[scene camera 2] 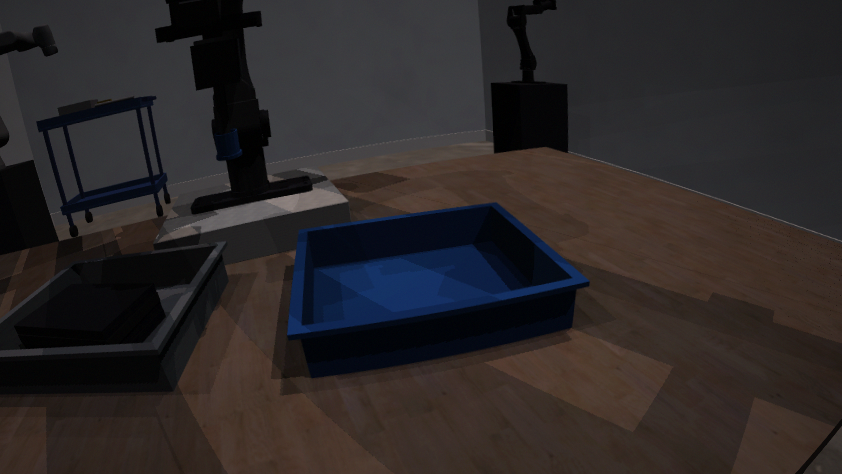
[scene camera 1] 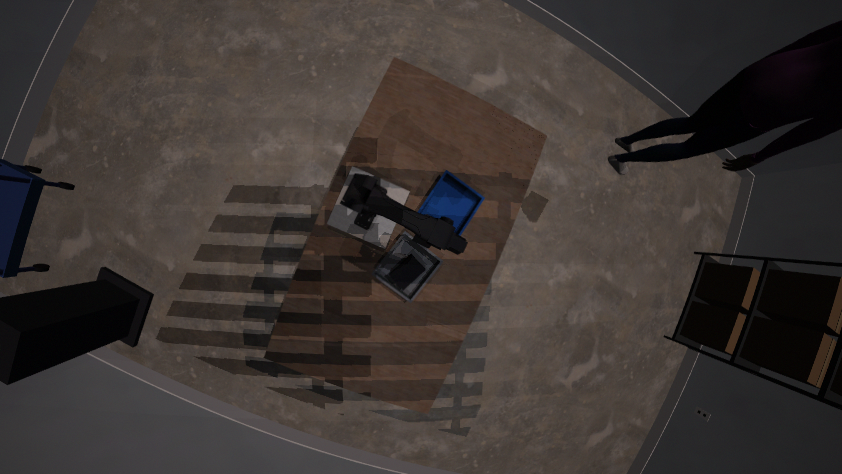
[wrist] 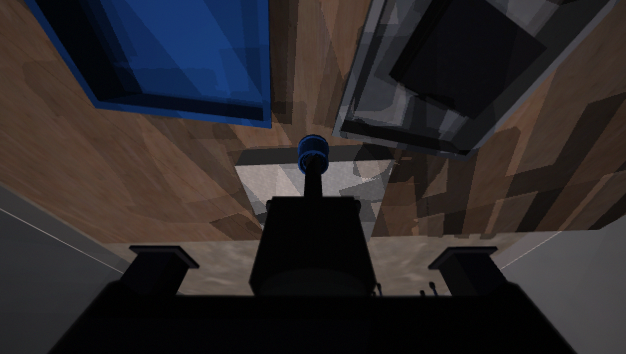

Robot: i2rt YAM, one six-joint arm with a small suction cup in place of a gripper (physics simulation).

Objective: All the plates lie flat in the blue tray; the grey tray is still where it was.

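Frame: origin at the arm's base, x ahead, y left, z up, level; metres.
Seen in the pictures: end effector, tool point: (scene camera 2: 229, 156) (wrist: 313, 149); arm's base, origin of the base link: (scene camera 2: 251, 197).
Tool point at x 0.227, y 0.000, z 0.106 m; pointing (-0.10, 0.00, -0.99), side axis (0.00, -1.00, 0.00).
Pixels of each thing's top centre, then the offset from my tool point to it. Level surfaces: height alone.
- blue tray, middle of its top: (scene camera 2: 419, 251) (wrist: 150, 16) (scene camera 1: 451, 205) 0.171 m left, 0.095 m ahead, 0.108 m down
- grey tray, middle of its top: (scene camera 2: 102, 293) (wrist: 451, 74) (scene camera 1: 407, 267) 0.172 m right, 0.040 m ahead, 0.108 m down
- wooden table, its level: 0.158 m down
The blue tray (scene camera 1: 450, 197) (scene camera 2: 412, 282) (wrist: 175, 55) lies on the table; no plate shows inside it. The grey tray (scene camera 1: 390, 287) (scene camera 2: 76, 353) (wrist: 400, 146) lies beside it, with a gap of table between them. Dark square plates (scene camera 1: 407, 269) (scene camera 2: 88, 309) (wrist: 475, 55) lie stacked inside the grey tray; their number is too dark to tell. My gripper, a small blue suction cup (scene camera 2: 228, 144) (wrist: 313, 150), hangs in the air high above the table, with nothing on it. In scene camera 1 the arm hides the cup.
The arm's pale base block (scene camera 1: 385, 220) (scene camera 2: 253, 226) (wrist: 270, 182) stands behind the trays on the wooden table (scene camera 1: 453, 117). A person (scene camera 1: 677, 135) stands off the table's right side. A blue cart (scene camera 2: 114, 188) and dark pedestals (scene camera 2: 530, 117) stand beyond the table.
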